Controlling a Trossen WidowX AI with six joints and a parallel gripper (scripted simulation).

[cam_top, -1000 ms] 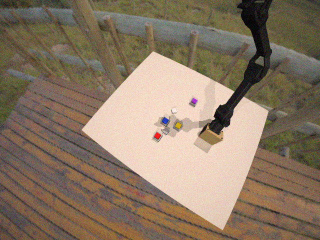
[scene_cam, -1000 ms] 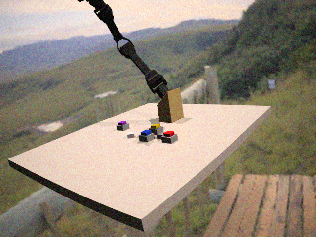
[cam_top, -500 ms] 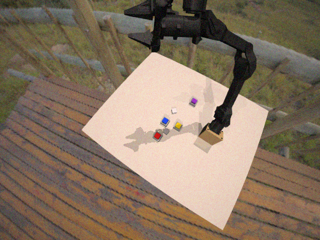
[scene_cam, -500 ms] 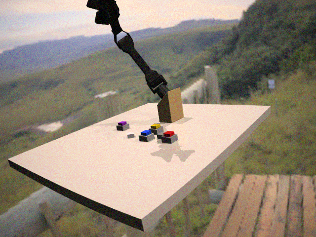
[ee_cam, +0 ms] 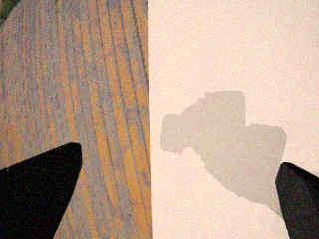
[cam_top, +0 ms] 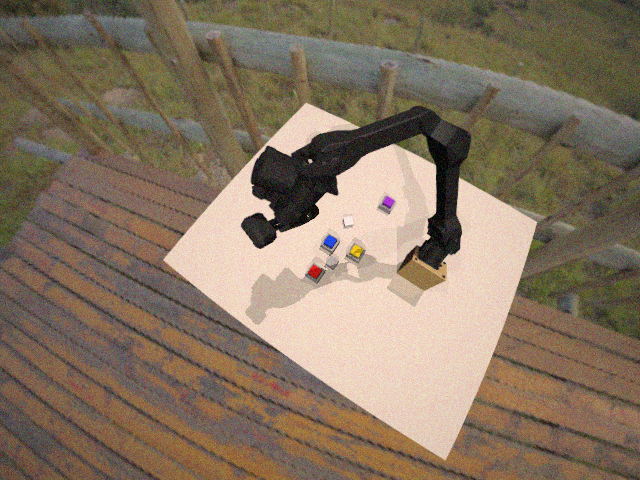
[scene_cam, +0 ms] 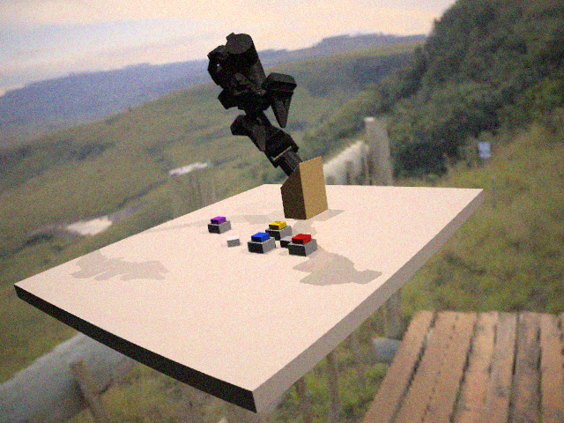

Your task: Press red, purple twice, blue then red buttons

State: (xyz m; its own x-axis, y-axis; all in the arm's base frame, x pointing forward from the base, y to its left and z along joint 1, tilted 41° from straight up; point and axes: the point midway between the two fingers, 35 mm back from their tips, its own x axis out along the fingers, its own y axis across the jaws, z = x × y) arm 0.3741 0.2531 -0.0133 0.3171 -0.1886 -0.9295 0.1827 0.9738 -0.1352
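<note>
Right now the red button is 10 cm behind my gripper tip, 4 cm to the right of it and 24 cm below it. Round my gripper tip: grey block: 13 cm behind, 10 cm to the right, 27 cm below; yellow button: 18 cm behind, 16 cm to the right, 24 cm below; blue button: 9 cm behind, 15 cm to the right, 24 cm below.
</note>
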